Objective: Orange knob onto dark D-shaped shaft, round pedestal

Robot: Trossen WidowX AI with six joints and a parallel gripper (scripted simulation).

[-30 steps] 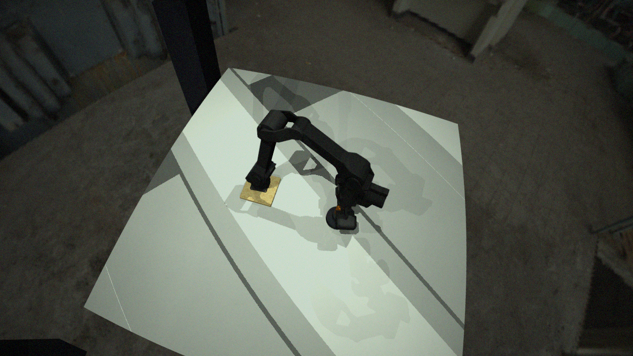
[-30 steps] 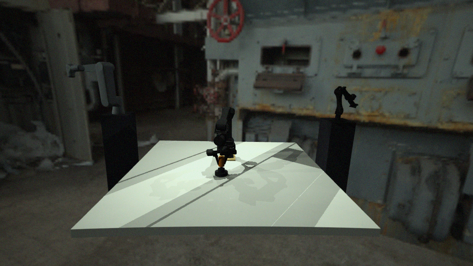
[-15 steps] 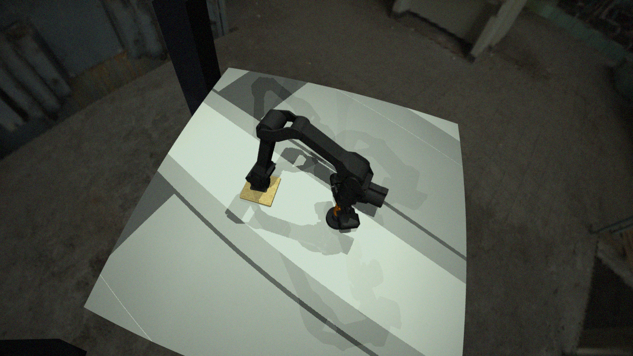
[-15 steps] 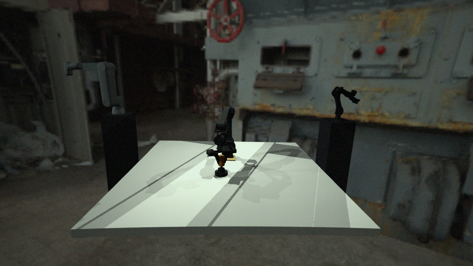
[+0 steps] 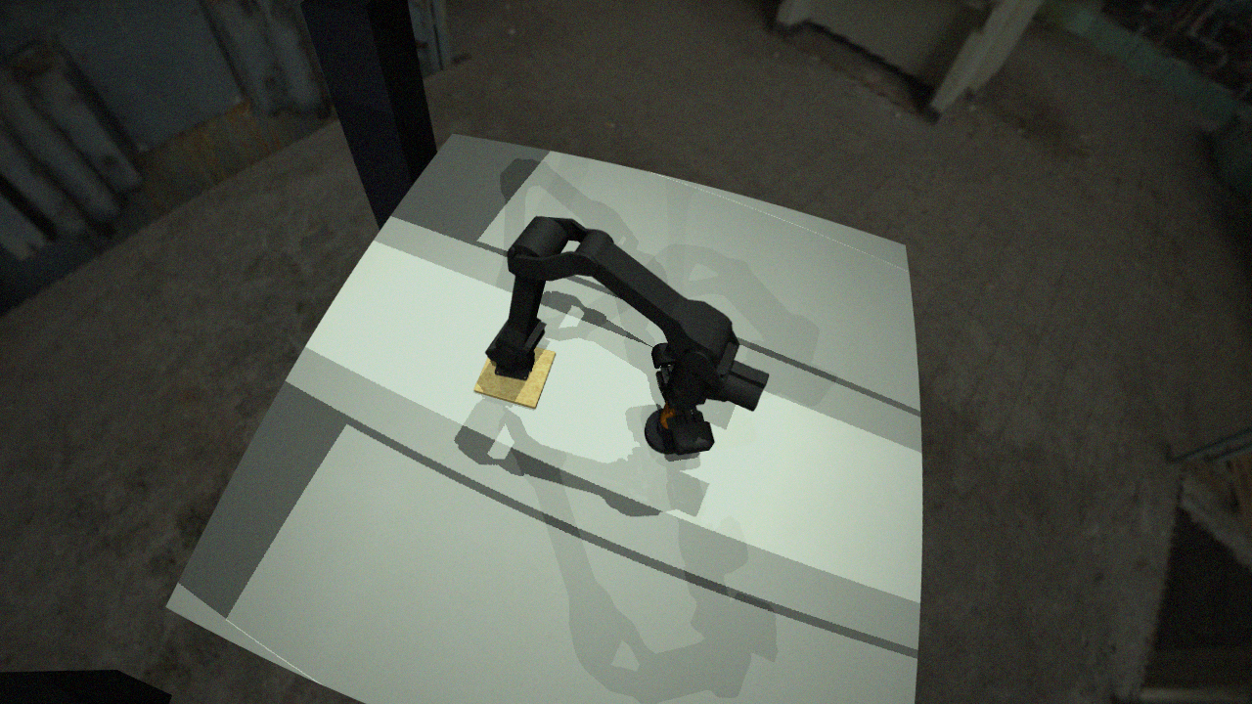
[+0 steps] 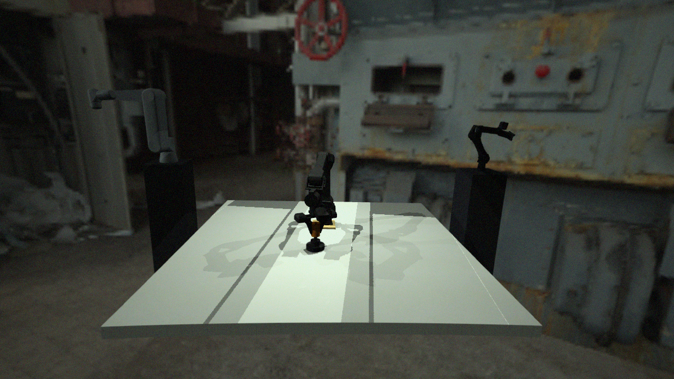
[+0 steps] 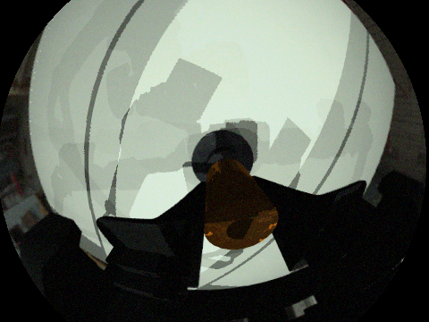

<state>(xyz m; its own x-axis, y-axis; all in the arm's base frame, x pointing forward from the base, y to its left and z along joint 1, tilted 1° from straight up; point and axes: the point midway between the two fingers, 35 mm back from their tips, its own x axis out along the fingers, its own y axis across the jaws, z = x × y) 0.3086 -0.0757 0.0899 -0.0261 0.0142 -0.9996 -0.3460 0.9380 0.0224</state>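
Right now my gripper tip is 20 mm below the orange knob. Round my gripper tip: round pedestal 40 mm below.
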